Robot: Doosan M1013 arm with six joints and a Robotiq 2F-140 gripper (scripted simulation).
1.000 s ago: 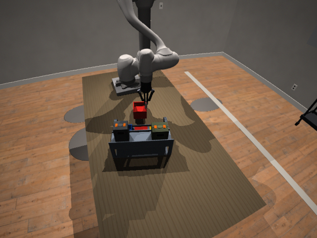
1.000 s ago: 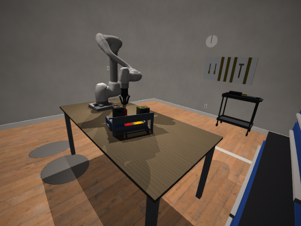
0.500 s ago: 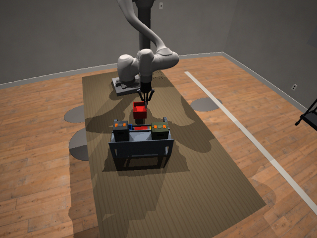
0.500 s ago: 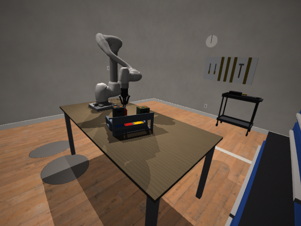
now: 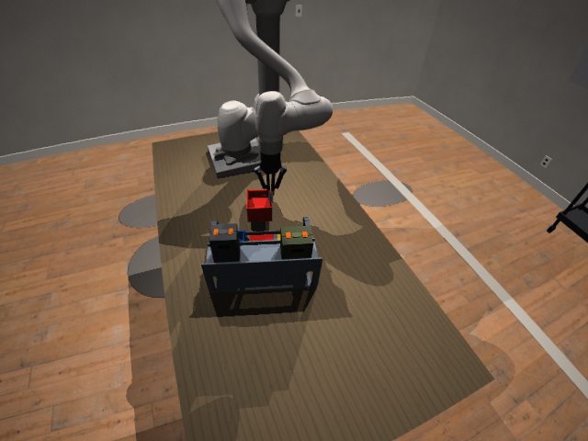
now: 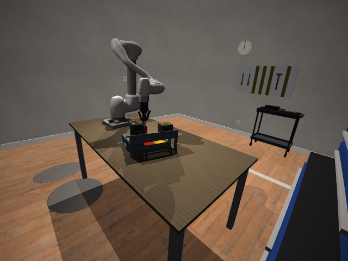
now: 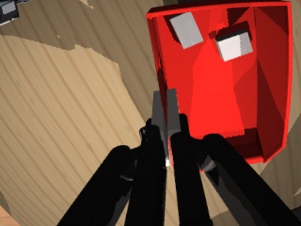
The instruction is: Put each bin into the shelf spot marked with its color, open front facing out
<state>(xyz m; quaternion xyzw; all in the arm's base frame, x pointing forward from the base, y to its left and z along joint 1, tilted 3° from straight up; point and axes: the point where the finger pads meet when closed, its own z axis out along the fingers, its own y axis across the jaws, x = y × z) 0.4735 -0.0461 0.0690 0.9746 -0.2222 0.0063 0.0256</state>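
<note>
The red bin is 20 mm behind my hand, 40 mm to the right of it and 40 mm below it. Also, from my hand: green toolbox 310 mm ahead, 80 mm to the right, 40 mm above; then dark box 210 mm ahead, 280 mm to the right, 60 mm above; then blue bin 130 mm ahead, 240 mm to the right, 60 mm below.
</note>
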